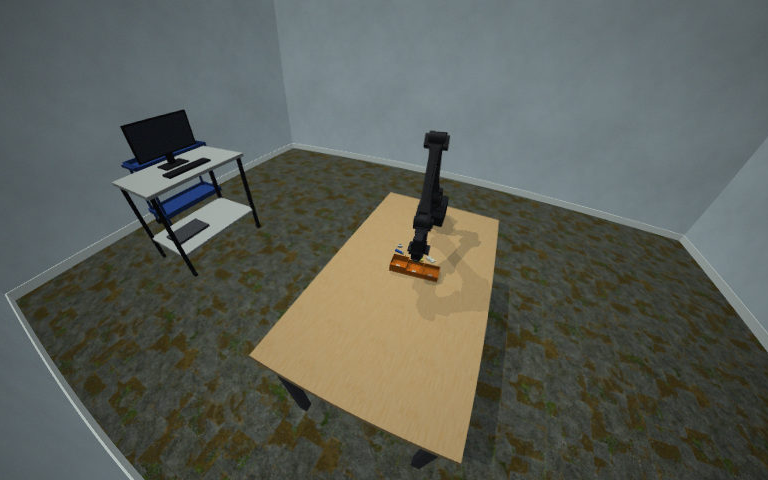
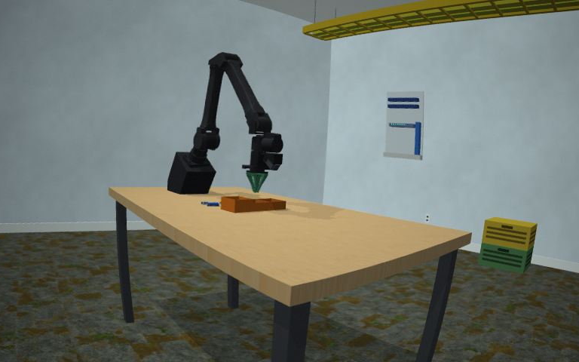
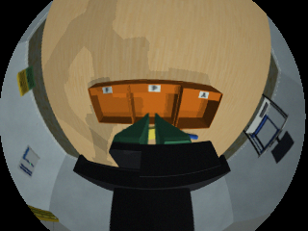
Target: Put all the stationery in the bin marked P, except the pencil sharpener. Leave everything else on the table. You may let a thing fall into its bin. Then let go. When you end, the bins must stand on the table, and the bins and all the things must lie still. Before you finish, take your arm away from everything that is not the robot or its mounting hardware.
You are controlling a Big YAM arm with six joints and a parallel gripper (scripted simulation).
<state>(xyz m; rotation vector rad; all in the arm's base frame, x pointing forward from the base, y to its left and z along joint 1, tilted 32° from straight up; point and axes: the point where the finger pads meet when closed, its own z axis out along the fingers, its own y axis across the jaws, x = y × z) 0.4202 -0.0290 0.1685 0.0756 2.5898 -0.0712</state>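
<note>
My gripper is now 50 mm above the orange bin. Also, from my hand: white dotted tile 110 mm behind, 70 mm to the left, 70 mm below; then orange stick 80 mm behind, 60 mm to the right, 70 mm below; then yellow pad 100 mm behind, 10 mm to the left, 70 mm below.
</note>
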